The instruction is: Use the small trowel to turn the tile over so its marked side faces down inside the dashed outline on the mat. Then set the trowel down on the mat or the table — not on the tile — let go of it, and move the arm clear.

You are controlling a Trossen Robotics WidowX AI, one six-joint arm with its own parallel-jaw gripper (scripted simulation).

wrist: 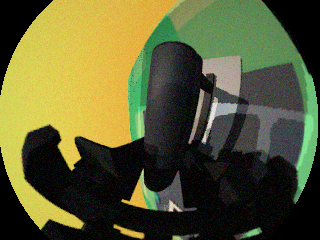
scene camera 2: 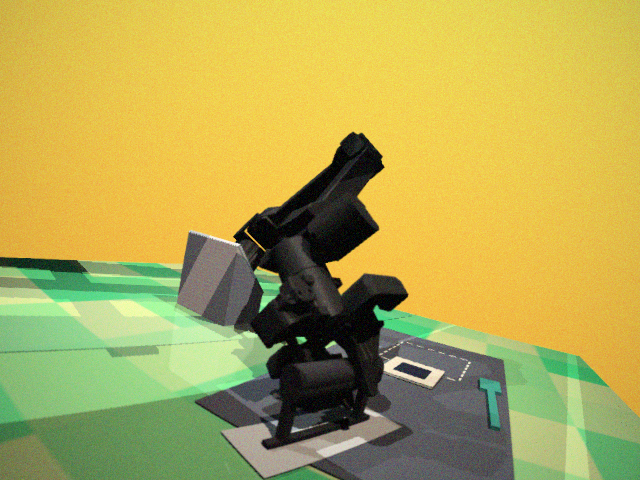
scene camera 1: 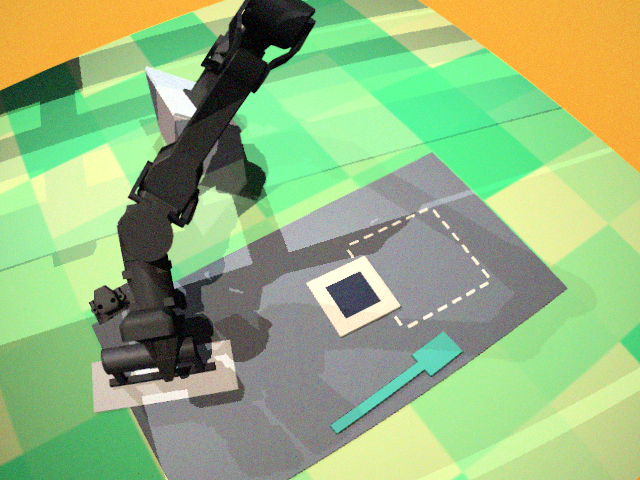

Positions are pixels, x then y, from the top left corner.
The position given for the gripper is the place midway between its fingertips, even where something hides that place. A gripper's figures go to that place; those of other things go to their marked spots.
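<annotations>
Gripper (scene camera 1: pixel 170 377): 76 cm from the lens. A grey mat (scene camera 1: pixel 296 376) is 79 cm from the lens, and a teal trowel (scene camera 1: pixel 441 350) is 82 cm from the lens.
</annotations>
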